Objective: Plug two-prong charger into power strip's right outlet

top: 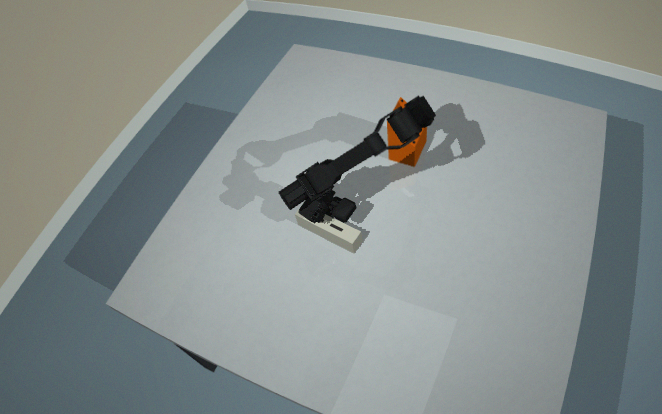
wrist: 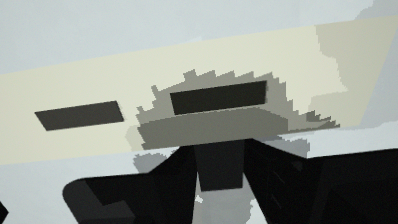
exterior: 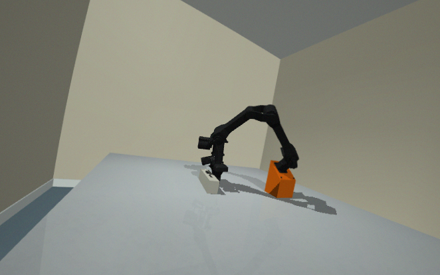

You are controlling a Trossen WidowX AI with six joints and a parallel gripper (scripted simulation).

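Now: the dark grey charger 20 mm ahead of my gripper tip and 10 mm above it.
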